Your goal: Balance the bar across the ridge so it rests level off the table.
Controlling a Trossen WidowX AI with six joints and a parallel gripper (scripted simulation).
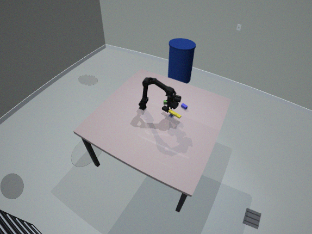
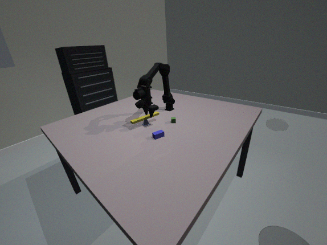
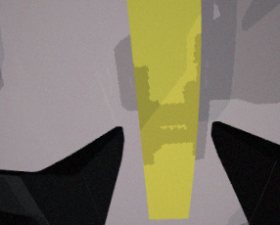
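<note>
My gripper tip is now 30 mm short of the yellow bar and 10 mm to the left of it. Round my gripper tip: green cube: 140 mm to the left, 110 mm behind, 40 mm below; blue block: 180 mm to the left, 100 mm ahead, 40 mm below.
</note>
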